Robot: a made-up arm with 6 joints. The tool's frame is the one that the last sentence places.
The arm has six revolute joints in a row. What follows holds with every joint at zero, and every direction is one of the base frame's. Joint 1 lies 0.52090 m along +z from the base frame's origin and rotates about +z. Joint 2 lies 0.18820 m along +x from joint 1 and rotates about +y. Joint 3 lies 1.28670 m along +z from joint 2 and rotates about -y. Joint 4 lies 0.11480 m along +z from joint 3 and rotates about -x. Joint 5 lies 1.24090 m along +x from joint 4 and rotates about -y. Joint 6 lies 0.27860 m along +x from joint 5 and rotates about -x. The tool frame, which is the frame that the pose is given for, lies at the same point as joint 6; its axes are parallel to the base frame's.
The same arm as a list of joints. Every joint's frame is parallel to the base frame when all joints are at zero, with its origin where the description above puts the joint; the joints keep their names.
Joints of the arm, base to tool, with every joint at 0 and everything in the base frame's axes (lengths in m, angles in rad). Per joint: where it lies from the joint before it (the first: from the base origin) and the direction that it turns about. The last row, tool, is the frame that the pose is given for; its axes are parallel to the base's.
joint 1: axis 0 0 1 offset 0 0 0.5209
joint 2: axis 0 1 0 offset 0.1882 0 0
joint 3: axis 0 -1 0 offset 0 0 1.2867
joint 4: axis -1 0 0 offset 0 0 0.1148
joint 5: axis 0 -1 0 offset 1.2409 0 0
joint 6: axis -1 0 0 offset 0.2786 0 0
tool: offset 0 0 0

